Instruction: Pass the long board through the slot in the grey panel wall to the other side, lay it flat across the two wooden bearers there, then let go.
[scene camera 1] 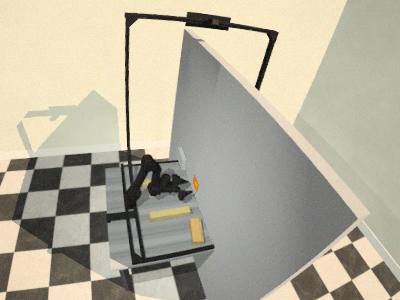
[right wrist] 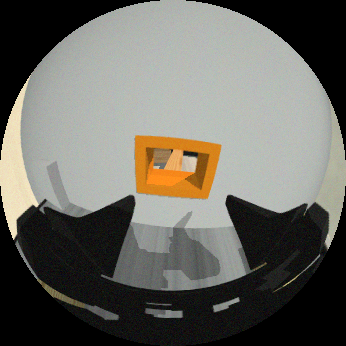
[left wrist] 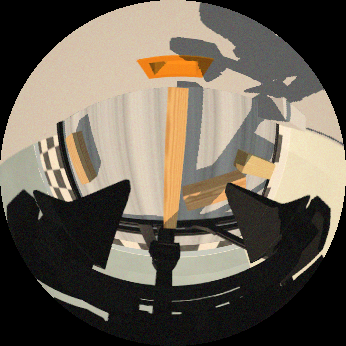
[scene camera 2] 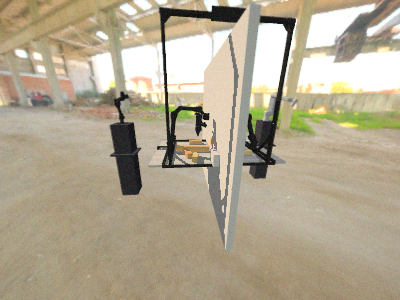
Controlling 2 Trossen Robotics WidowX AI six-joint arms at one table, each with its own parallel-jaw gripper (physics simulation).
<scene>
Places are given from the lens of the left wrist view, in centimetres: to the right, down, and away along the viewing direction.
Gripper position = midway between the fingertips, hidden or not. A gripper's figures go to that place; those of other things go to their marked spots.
my left gripper [left wrist: 179, 186]: 1, 1, 10
orange-framed slot [left wrist: 165, 65]: -1, -18, 12
grey panel wall [left wrist: 104, 66]: -8, -13, 7
The marked spots on the grey panel wall and the orange-framed slot are 10 cm apart.
</scene>
